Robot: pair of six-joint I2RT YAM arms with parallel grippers.
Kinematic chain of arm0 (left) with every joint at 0, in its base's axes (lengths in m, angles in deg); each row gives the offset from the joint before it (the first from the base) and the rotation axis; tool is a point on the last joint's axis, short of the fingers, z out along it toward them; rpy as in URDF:
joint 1: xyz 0 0 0.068 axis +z
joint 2: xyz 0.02 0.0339 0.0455 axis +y
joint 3: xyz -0.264 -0.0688 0 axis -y
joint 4: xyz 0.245 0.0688 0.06 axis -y
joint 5: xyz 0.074 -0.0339 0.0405 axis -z
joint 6: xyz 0.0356 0 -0.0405 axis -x
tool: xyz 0 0 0 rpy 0 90 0
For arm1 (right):
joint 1: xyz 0 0 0.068 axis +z
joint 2: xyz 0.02 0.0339 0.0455 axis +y
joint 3: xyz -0.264 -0.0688 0 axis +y
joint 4: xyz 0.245 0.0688 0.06 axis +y
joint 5: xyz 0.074 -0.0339 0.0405 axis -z
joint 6: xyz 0.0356 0 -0.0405 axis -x
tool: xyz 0 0 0 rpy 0 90 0
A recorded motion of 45 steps. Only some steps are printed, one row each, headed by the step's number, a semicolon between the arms.
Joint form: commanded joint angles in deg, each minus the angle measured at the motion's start. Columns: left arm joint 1, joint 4, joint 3, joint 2, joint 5, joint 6; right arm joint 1, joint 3, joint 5, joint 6, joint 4, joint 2.
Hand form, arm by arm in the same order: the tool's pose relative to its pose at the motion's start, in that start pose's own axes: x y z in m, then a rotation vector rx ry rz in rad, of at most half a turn. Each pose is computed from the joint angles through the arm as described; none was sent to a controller.
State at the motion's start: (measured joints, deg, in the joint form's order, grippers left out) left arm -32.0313 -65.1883 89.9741 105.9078 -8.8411 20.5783; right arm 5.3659 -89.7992 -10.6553 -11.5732 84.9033 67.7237
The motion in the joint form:
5: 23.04 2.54 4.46 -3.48 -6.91 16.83; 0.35 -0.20 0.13 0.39 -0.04 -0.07
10: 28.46 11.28 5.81 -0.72 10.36 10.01; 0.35 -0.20 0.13 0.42 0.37 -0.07
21: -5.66 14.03 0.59 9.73 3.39 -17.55; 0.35 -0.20 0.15 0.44 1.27 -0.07
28: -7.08 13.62 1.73 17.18 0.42 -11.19; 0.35 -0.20 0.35 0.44 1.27 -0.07
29: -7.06 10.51 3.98 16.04 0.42 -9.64; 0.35 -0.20 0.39 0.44 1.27 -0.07
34: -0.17 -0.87 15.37 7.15 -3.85 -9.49; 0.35 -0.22 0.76 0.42 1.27 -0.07
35: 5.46 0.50 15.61 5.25 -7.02 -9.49; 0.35 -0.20 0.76 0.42 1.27 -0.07
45: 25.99 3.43 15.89 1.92 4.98 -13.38; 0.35 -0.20 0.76 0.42 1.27 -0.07
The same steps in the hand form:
5: -0.0316 0.1500 -0.0257 -0.1466 -0.1894 -0.7130; 0.0002 0.0012 -0.0010 -0.0014 -0.0041 -0.0131
10: -0.0536 0.1762 -0.0138 0.1405 -0.2382 -0.6664; 0.0010 0.0010 -0.0010 0.0000 0.0028 -0.0124
21: -0.0155 -0.0604 0.0533 0.0972 -0.0791 0.3915; 0.0026 0.0007 -0.0010 0.0035 0.0178 -0.0098
28: -0.0118 -0.0767 0.0979 0.0203 0.0191 0.3211; 0.0026 0.0005 -0.0010 0.0069 0.0171 -0.0099
29: -0.0155 -0.0752 0.0812 0.0215 0.0148 0.2929; 0.0026 0.0005 -0.0010 0.0076 0.0170 -0.0099
34: -0.0458 -0.0124 -0.0212 -0.0294 -0.1400 0.1442; 0.0025 0.0003 -0.0011 0.0138 0.0154 -0.0096
35: -0.0578 0.0292 -0.0305 -0.0949 -0.1987 0.0340; 0.0026 0.0003 -0.0010 0.0139 0.0157 -0.0096
45: -0.0670 0.1658 -0.0414 0.0085 -0.2521 -0.2318; 0.0026 0.0003 -0.0010 0.0139 0.0157 -0.0096

